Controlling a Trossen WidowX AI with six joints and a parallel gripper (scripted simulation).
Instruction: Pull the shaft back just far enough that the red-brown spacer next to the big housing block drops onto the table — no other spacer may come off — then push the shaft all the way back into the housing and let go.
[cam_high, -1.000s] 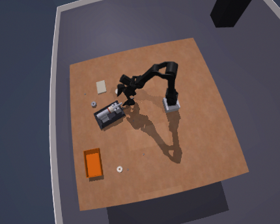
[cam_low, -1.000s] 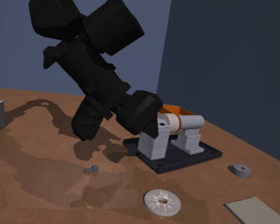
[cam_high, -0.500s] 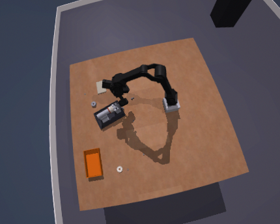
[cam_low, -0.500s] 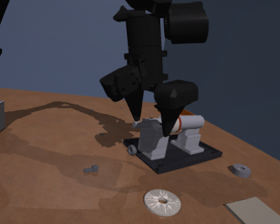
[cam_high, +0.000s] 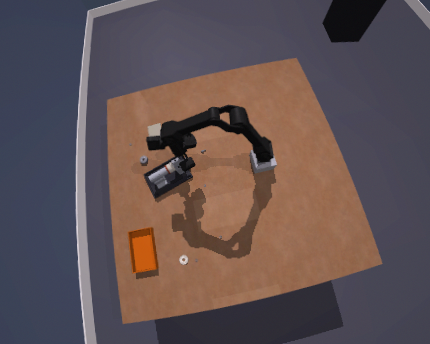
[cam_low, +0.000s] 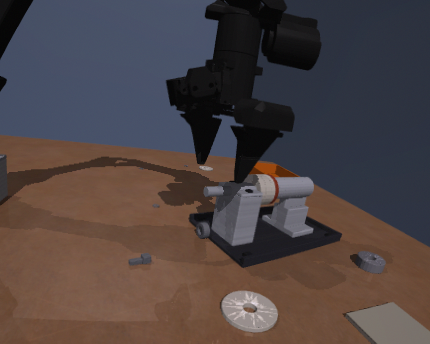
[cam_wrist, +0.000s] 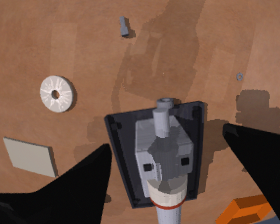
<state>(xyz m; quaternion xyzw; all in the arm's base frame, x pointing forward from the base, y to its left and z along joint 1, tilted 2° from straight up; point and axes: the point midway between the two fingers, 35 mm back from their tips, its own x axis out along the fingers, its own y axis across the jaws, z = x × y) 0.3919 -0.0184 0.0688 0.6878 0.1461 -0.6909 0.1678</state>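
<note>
Right now my gripper tip is 50 mm short of the grey shaft, 20 mm to the right of it and 30 mm above it. From my gripper tip the other things lie so: red-brown spacer (90 mm ahead, 40 mm to the left, 30 mm below); then cream spacer (60 mm ahead, 30 mm to the left, 30 mm below); then bolt (90 mm behind, 70 mm to the right, 100 mm below).
</note>
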